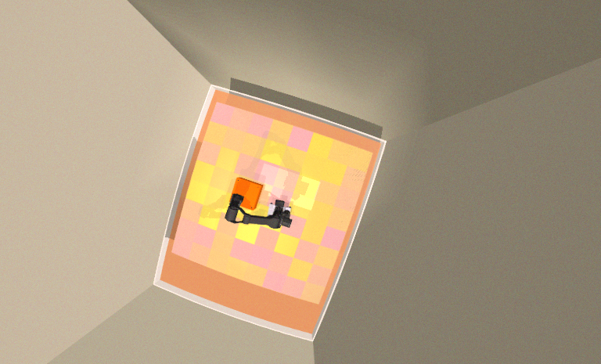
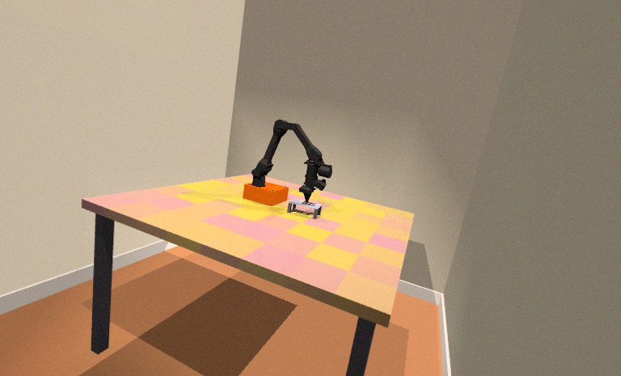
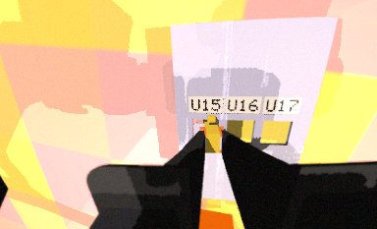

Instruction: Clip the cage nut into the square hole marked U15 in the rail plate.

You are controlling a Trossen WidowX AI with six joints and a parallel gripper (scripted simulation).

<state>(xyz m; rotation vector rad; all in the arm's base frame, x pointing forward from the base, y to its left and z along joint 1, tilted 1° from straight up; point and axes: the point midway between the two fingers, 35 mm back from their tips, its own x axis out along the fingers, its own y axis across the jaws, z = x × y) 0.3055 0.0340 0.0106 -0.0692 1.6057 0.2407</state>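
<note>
The cage nut lies 1 cm below my gripper tip.
</note>
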